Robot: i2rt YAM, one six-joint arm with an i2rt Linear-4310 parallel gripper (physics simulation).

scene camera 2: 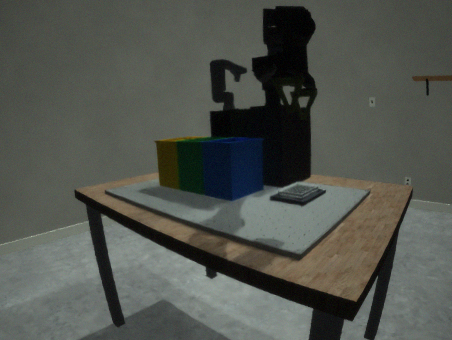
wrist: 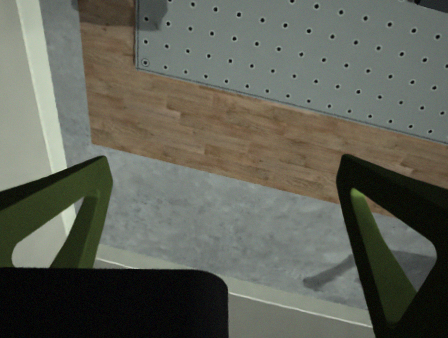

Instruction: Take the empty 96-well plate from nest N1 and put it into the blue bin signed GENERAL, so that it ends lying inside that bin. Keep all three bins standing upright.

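Places are measured from the arm's base along level axes (x ahead, y left, z up), in millimetres.
Where they show: gripper, between the fingertips: (scene camera 2: pixel 297 116) (wrist: pixel 224 168); arm's base, origin of its link: (scene camera 2: pixel 273 108).
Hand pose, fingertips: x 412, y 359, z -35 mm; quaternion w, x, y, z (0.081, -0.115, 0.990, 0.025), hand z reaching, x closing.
Note:
Each offset is from my fingertips to the top centre of the thing. "pt": to the spot under its first point. Level surfaces: height alone.
The 96-well plate @(210 mm back, 118 mm right, 228 mm down) (scene camera 2: pixel 299 189) is a small grey ribbed block, lying flat on a dark low nest @(210 mm back, 118 mm right, 240 mm down) (scene camera 2: pixel 289 201) right of the bins; the nest's label cannot be read. The blue bin @(129 mm back, 326 mm right, 75 mm down) (scene camera 2: pixel 233 170) stands upright at the right end of the row, beside the upright green bin @(121 mm back, 457 mm right, 75 mm down) (scene camera 2: pixel 191 168) and yellow bin @(112 mm back, 588 mm right, 75 mm down) (scene camera 2: pixel 168 165). No sign is legible, and the bins' insides are mostly hidden. My gripper (scene camera 2: pixel 296 107) (wrist: pixel 224 168) is open and empty, high above the table behind the nest. The plate does not show in the wrist view.
The grey perforated board @(254 mm down) (scene camera 2: pixel 300 235) (wrist: pixel 300 65) lies on the wooden table @(268 mm down) (scene camera 2: pixel 345 265) (wrist: pixel 200 130). A tall black pedestal (scene camera 2: pixel 295 150) stands behind the bins, with a dark bent device (scene camera 2: pixel 218 82) at its left. A dark edge @(pt 148 mm back, 61 mm right, 243 mm down) (wrist: pixel 436 4) shows at the wrist view's top right.

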